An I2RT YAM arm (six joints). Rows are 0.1 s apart.
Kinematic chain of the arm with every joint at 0, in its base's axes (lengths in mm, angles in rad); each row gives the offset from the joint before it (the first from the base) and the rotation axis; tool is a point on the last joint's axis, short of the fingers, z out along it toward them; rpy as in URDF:
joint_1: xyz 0 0 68 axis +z
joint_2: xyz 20 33.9 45.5 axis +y
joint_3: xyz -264 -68.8 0 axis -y
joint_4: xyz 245 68.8 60 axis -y
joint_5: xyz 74 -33.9 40.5 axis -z
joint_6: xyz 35.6 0 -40.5 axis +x
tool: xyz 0 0 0 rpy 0 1.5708 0
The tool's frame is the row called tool.
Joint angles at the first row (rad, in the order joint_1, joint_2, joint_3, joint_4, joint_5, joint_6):
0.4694 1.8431 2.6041 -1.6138 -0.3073 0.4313
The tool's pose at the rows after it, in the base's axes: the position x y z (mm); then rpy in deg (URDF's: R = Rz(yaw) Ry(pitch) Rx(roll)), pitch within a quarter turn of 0, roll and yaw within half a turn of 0:
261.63 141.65 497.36 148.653 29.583 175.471
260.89 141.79 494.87 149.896 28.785 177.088
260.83 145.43 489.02 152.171 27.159 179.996
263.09 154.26 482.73 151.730 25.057 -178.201
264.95 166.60 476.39 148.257 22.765 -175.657
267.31 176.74 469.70 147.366 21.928 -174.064
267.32 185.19 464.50 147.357 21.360 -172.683
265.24 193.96 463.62 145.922 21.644 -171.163
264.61 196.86 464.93 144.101 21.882 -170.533
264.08 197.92 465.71 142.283 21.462 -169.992
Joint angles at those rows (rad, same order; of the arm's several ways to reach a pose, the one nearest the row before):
0.4694 1.8431 2.6042 -1.6276 -0.2260 0.4839
0.4706 1.8466 2.6042 -1.6501 -0.2294 0.4648
0.4816 1.8591 2.6041 -1.6855 -0.2287 0.4370
0.5007 1.8752 2.5962 -1.6909 -0.2565 0.4374
0.5236 1.8800 2.5609 -1.6622 -0.3382 0.4370
0.5449 1.8801 2.5194 -1.6276 -0.3611 0.4374
0.5667 1.8801 2.4905 -1.6074 -0.3660 0.4377
0.5903 1.8801 2.4787 -1.5810 -0.3885 0.4381
0.5957 1.8801 2.4786 -1.5650 -0.4190 0.4378
0.5957 1.8801 2.4787 -1.5597 -0.4557 0.4374

